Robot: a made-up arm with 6 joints.
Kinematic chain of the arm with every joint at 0, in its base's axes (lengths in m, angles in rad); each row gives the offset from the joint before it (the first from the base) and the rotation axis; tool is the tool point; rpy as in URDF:
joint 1: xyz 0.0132 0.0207 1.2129 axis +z
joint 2: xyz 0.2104 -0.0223 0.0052 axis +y
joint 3: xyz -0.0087 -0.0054 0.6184 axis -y
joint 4: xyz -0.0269 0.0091 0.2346 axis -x
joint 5: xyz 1.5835 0 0.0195 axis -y
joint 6: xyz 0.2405 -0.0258 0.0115 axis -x
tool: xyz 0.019 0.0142 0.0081 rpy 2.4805 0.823 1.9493
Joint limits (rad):
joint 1: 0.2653..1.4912
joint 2: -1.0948..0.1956
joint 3: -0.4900..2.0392
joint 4: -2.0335..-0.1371
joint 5: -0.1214..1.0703
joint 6: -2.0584..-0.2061
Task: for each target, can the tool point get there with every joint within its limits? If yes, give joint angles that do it. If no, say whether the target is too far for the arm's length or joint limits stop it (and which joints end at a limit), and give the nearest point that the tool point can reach.
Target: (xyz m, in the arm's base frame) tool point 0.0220 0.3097 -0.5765
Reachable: no: joint limits stop it (at a limit: joint 1, joint 2, joint 3, joint 4, joint 5, joint 6) | nearest point 0.3755 1.6601 0.8387 | short by 1.988 m
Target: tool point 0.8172 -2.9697 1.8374
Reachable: no: too far | nearest point 0.0684 -2.0804 1.7270 | short by 1.168 m
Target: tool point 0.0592 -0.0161 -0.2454
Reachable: no: joint limits stop it (at a limit: joint 1, joint 2, joint 3, joint 4, joint 5, joint 6) | nearest point 1.6786 0.2340 0.8387 | short by 1.965 m
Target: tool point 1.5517 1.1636 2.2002
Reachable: yes | joints 0.7563 0.0166 0.1385 -1.8673 0.7843 -0.3881
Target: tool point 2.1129 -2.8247 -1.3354
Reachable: no: too far | nearest point 0.0449 -1.9924 1.0752 | short by 3.283 m
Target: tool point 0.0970 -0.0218 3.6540
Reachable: yes | joints 0.4404 0.0592 1.6158 -1.4386 0.0270 -1.6678
